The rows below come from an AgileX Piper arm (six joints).
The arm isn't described. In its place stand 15 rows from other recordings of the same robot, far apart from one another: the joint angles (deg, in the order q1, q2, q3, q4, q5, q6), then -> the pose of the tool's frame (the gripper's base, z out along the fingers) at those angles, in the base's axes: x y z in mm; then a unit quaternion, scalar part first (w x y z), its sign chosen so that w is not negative.
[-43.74, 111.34, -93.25, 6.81, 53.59, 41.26] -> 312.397 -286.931 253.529 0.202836 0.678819 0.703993 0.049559
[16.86, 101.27, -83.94, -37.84, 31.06, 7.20] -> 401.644 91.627 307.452 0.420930 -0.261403 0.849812 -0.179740
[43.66, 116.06, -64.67, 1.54, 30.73, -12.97] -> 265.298 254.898 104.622 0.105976 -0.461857 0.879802 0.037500
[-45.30, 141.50, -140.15, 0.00, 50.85, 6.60] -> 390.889 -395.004 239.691 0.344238 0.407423 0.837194 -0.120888
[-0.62, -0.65, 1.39, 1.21, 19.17, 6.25] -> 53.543 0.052 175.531 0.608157 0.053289 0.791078 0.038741
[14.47, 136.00, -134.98, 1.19, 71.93, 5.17] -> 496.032 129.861 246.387 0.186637 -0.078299 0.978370 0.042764
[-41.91, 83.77, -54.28, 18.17, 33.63, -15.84] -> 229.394 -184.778 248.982 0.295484 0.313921 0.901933 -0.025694
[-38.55, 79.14, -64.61, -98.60, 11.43, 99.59] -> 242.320 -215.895 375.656 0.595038 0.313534 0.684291 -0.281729
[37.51, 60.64, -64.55, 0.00, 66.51, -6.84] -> 149.348 114.640 371.766 0.269029 -0.362453 0.889274 0.073775
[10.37, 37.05, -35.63, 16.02, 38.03, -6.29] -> 116.898 37.120 312.244 0.456610 -0.070423 0.875198 0.143448
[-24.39, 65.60, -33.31, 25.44, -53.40, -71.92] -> 196.413 -123.513 334.435 0.565490 -0.007148 0.560819 -0.604692
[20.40, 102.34, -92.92, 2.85, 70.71, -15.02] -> 348.241 134.066 305.355 0.128045 -0.296682 0.945865 0.030381
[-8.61, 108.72, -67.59, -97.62, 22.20, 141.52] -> 403.664 -95.589 201.964 0.496823 0.459409 0.735996 -0.020492
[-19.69, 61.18, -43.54, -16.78, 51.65, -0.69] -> 169.423 -82.511 276.575 0.193302 0.097243 0.961648 -0.168556
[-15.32, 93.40, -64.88, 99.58, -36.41, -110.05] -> 330.767 -145.835 285.218 0.407661 0.203527 0.815150 -0.357657
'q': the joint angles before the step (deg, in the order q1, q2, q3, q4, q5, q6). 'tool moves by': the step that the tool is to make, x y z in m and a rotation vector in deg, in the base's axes. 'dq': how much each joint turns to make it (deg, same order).
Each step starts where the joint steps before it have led.
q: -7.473, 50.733, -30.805, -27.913, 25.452, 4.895
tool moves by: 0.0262, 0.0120, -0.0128, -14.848, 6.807, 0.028
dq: 13.210, 9.284, -1.089, -32.559, 11.191, 26.128
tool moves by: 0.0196, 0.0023, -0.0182, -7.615, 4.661, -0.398
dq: 2.653, 8.078, -0.232, -10.423, 4.436, 7.162
